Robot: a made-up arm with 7 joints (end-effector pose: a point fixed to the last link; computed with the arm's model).
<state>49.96 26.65 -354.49 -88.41 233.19 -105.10 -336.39</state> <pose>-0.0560 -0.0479 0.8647 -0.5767 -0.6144 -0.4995 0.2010</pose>
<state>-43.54 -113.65 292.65 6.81 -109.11 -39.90 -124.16</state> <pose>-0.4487 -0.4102 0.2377 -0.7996 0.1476 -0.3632 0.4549</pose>
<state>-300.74 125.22 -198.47 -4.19 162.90 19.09 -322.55</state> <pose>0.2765 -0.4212 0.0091 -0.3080 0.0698 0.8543 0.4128</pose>
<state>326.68 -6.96 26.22 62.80 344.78 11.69 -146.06</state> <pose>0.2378 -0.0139 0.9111 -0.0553 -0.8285 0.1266 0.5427</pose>
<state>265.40 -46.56 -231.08 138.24 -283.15 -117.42 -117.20</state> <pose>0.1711 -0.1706 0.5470 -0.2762 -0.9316 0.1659 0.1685</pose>
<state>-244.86 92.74 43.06 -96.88 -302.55 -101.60 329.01</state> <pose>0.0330 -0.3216 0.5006 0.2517 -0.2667 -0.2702 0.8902</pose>
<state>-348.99 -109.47 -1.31 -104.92 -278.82 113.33 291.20</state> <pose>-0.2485 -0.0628 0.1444 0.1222 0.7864 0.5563 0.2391</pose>
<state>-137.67 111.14 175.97 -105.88 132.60 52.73 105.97</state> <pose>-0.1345 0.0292 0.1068 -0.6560 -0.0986 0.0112 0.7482</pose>
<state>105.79 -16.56 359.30 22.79 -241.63 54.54 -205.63</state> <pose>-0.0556 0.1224 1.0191 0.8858 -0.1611 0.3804 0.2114</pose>
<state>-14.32 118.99 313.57 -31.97 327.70 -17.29 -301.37</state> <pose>0.5905 -0.0150 0.2217 -0.7046 0.0757 0.6686 0.2251</pose>
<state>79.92 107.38 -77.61 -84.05 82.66 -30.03 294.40</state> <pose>-0.2230 -0.4266 0.3973 -0.5679 0.7027 -0.0887 0.4194</pose>
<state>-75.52 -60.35 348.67 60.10 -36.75 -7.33 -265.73</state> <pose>-0.0988 -0.2950 0.8928 -0.9756 -0.2086 -0.0616 0.0291</pose>
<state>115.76 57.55 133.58 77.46 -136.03 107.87 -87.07</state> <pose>-0.2982 -0.2236 0.7257 -0.5701 -0.0646 -0.5289 0.6254</pose>
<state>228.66 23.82 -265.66 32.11 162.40 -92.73 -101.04</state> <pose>0.0204 0.2791 0.8540 0.3972 -0.2083 -0.3194 0.8347</pose>
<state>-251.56 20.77 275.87 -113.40 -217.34 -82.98 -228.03</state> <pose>-0.2488 0.0309 0.7367 0.9573 0.1156 0.0895 0.2495</pose>
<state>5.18 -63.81 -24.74 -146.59 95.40 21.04 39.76</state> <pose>-0.1481 -0.1072 0.3371 -0.2079 -0.3872 -0.2911 0.8498</pose>
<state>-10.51 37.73 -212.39 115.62 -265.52 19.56 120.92</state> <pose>-0.0458 -0.1355 0.7411 -0.7638 0.2047 -0.4940 0.3614</pose>
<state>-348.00 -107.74 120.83 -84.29 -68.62 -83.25 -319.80</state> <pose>-0.2741 0.2989 0.3493 -0.2105 -0.4098 0.7903 0.4040</pose>
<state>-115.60 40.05 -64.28 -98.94 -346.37 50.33 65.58</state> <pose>0.1826 0.2664 0.7602 0.6200 0.6420 -0.4510 0.0048</pose>
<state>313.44 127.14 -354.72 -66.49 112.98 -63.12 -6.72</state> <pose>0.3001 0.4210 0.3024 0.6474 -0.0967 0.3011 0.6935</pose>
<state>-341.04 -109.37 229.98 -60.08 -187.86 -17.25 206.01</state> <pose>-0.5807 -0.0120 0.4008 0.3269 0.6811 0.4235 0.4999</pose>
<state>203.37 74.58 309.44 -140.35 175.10 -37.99 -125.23</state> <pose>-0.0277 0.2210 0.5918 -0.5322 -0.7115 0.4440 0.1157</pose>
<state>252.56 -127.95 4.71 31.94 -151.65 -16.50 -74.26</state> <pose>0.2202 -0.5347 0.1923 -0.7435 0.1262 0.4073 0.5151</pose>
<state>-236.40 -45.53 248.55 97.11 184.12 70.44 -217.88</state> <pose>0.3830 0.1616 0.6296 0.8480 0.1100 -0.4783 0.2003</pose>
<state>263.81 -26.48 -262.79 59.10 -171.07 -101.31 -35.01</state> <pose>0.2466 -0.1868 0.7258 0.1832 -0.0804 -0.3630 0.9101</pose>
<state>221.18 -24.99 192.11 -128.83 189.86 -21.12 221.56</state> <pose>-0.0836 0.1394 0.6849 0.5038 -0.5525 0.6638 0.0183</pose>
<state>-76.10 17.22 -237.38 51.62 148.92 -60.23 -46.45</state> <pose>0.2377 -0.0272 0.8827 0.1615 -0.5957 -0.4896 0.6159</pose>
